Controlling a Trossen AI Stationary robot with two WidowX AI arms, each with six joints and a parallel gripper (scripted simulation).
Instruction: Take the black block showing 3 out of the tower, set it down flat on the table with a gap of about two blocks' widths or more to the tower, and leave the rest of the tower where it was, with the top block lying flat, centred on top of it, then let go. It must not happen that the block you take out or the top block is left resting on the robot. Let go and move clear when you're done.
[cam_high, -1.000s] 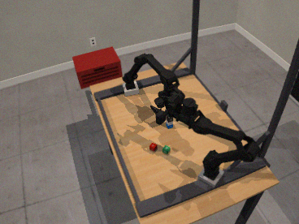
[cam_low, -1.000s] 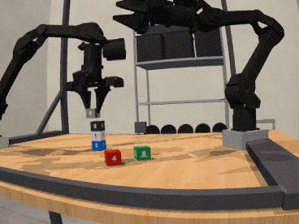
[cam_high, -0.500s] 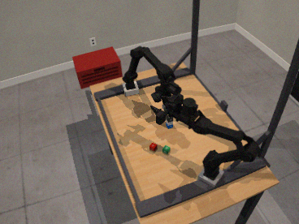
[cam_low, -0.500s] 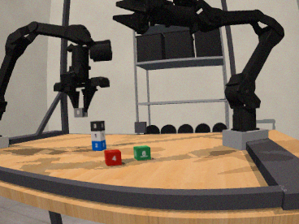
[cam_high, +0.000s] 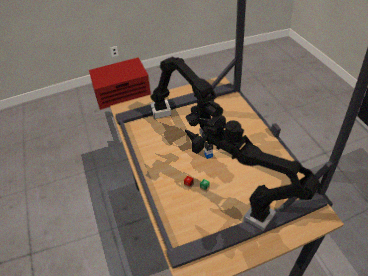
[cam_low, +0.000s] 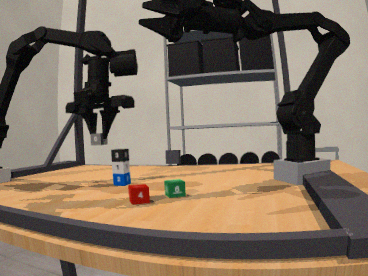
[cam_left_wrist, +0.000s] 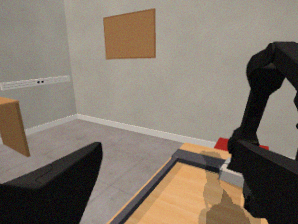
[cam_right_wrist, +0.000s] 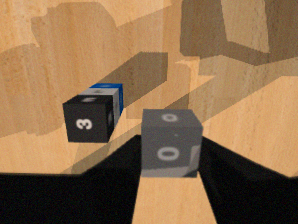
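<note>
Right now my left hand is 14 cm past the white block 1, 13 cm to the left of it and 32 cm above it. Round my left hand: dark rail (21 cm ahead, 19 cm to the right, 35 cm below).
</note>
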